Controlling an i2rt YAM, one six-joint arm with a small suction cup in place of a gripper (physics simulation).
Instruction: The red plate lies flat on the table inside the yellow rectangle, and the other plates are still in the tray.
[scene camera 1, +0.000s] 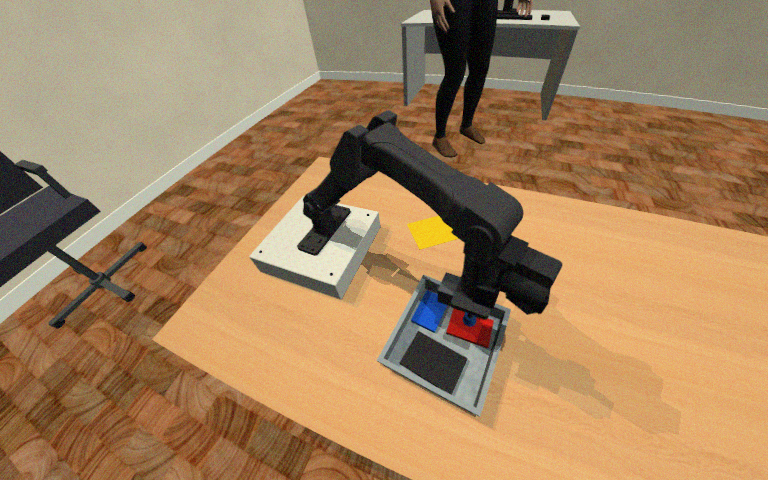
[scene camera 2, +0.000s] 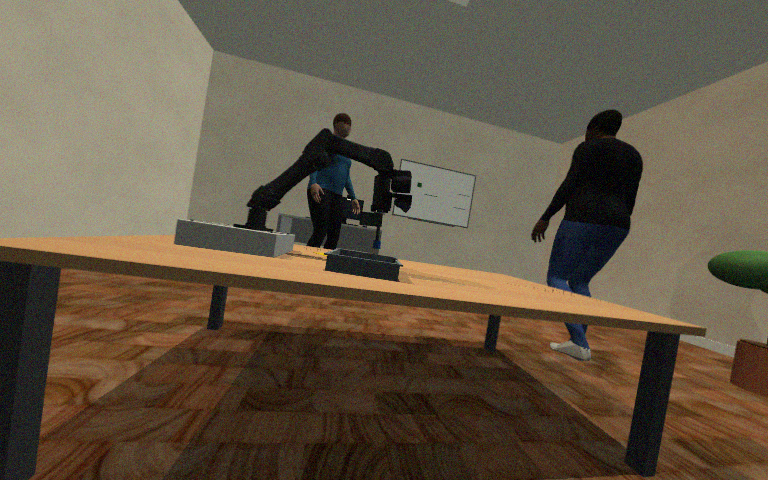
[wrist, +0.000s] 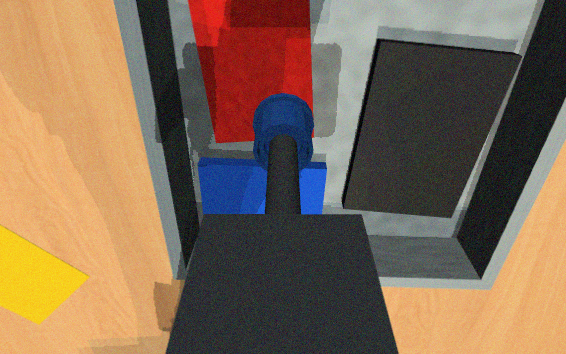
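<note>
The red plate lies flat in the grey tray, beside the blue plate. A larger black plate lies in the tray's other part. My suction cup hangs low over the red plate, near its edge next to the blue plate. It holds nothing, and I cannot tell whether it touches the plate. The yellow rectangle is on the table beyond the tray, partly hidden by the arm.
The arm's white base block stands left of the tray. A person stands by a grey desk behind the table. Another person walks to the right of the table.
</note>
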